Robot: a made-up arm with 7 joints. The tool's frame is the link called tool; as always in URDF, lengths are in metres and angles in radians.
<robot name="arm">
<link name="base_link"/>
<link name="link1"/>
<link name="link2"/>
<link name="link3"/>
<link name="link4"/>
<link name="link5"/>
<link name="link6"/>
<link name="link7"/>
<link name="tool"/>
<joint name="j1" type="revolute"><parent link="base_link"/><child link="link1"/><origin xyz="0.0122 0.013 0.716" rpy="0 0 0"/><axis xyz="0 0 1"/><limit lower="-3.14" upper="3.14" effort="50" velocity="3"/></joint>
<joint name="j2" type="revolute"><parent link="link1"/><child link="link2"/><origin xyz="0.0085 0.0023 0.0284" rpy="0 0 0"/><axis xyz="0 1 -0.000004"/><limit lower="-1.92" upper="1.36" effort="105" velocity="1.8"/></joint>
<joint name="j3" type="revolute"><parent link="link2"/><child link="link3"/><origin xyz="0.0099 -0.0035 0.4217" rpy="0 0 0"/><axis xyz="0 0 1"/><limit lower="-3.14" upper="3.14" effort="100" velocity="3.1"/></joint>
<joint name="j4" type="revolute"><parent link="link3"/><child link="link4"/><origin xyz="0.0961 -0.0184 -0.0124" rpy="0 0 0"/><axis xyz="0 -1 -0.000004"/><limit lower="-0.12" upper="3.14" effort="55" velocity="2.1"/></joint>
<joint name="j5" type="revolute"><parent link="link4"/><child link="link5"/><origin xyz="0.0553 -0.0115 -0.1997" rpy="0 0 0"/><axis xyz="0 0.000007 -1"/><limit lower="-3.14" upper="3.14" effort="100" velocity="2.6"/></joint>
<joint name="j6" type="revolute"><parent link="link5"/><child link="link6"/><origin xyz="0.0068 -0.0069 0.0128" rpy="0 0 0"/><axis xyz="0 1 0.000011"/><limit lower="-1.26" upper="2.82" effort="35" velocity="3"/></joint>
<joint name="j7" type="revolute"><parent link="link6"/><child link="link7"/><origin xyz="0.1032 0.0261 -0.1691" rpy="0 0 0"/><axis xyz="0 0.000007 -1"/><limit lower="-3.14" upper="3.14" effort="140" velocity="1"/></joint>
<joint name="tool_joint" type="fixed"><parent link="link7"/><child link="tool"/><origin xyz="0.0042 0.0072 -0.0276" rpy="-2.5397 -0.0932 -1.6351"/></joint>
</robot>
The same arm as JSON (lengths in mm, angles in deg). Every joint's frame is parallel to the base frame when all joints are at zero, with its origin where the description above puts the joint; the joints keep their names.
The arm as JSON. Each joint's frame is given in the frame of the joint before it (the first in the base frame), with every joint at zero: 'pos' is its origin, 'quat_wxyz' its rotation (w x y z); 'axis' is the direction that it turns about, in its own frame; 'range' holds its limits. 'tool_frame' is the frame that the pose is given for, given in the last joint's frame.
{
  "length_unit": "mm",
  "angle_unit": "deg",
  "joints": [
    {
      "joint": "j1",
      "pos": [
        12.2,
        13.0,
        716.0
      ],
      "quat_wxyz": [
        1.0,
        0.0,
        0.0,
        0.0
      ],
      "axis": [
        0.0,
        0.0,
        1.0
      ],
      "range": [
        -179.91,
        179.91
      ]
    },
    {
      "joint": "j2",
      "pos": [
        8.5,
        2.3,
        28.4
      ],
      "quat_wxyz": [
        1.0,
        0.0,
        0.0,
        0.0
      ],
      "axis": [
        0.0,
        1.0,
        0.0
      ],
      "range": [
        -110.01,
        77.92
      ]
    },
    {
      "joint": "j3",
      "pos": [
        9.9,
        -3.5,
        421.7
      ],
      "quat_wxyz": [
        1.0,
        0.0,
        0.0,
        0.0
      ],
      "axis": [
        0.0,
        0.0,
        1.0
      ],
      "range": [
        -179.91,
        179.91
      ]
    },
    {
      "joint": "j4",
      "pos": [
        96.1,
        -18.4,
        -12.4
      ],
      "quat_wxyz": [
        1.0,
        0.0,
        0.0,
        0.0
      ],
      "axis": [
        0.0,
        -1.0,
        0.0
      ],
      "range": [
        -6.88,
        179.91
      ]
    },
    {
      "joint": "j5",
      "pos": [
        55.3,
        -11.5,
        -199.7
      ],
      "quat_wxyz": [
        1.0,
        0.0,
        0.0,
        0.0
      ],
      "axis": [
        0.0,
        0.0,
        -1.0
      ],
      "range": [
        -179.91,
        179.91
      ]
    },
    {
      "joint": "j6",
      "pos": [
        6.8,
        -6.9,
        12.8
      ],
      "quat_wxyz": [
        1.0,
        0.0,
        0.0,
        0.0
      ],
      "axis": [
        0.0,
        1.0,
        0.0
      ],
      "range": [
        -72.19,
        161.57
      ]
    },
    {
      "joint": "j7",
      "pos": [
        103.2,
        26.1,
        -169.1
      ],
      "quat_wxyz": [
        1.0,
        0.0,
        0.0,
        0.0
      ],
      "axis": [
        0.0,
        0.0,
        -1.0
      ],
      "range": [
        -179.91,
        179.91
      ]
    }
  ],
  "tool_frame": {
    "pos": [
      4.2,
      7.2,
      -27.6
    ],
    "quat_wxyz": [
      0.170083,
      -0.662632,
      0.686486,
      -0.24643
    ]
  }
}

